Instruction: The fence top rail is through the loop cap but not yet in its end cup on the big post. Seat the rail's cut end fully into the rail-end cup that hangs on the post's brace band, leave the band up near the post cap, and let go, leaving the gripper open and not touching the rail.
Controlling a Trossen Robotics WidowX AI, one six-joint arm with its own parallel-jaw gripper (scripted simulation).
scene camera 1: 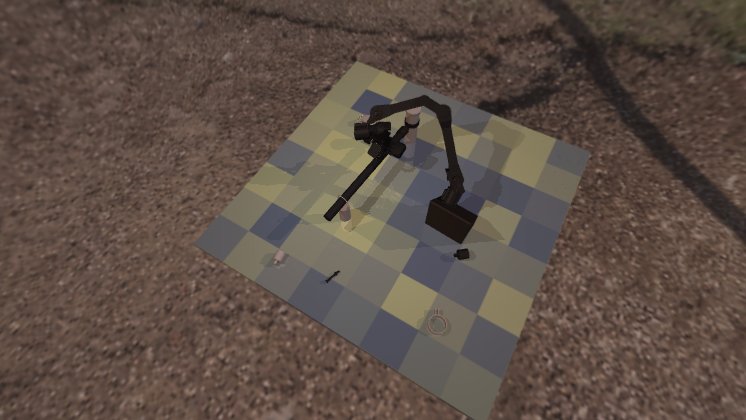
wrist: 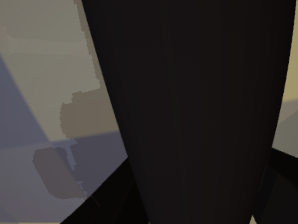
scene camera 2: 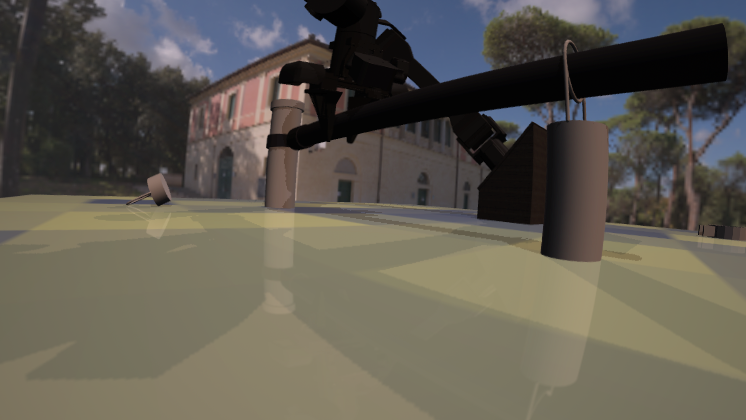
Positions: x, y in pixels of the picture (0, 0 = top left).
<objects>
top rail: scene camera 1 350, 191; wrist 196, 97; scene camera 2 698, 56
</objects>
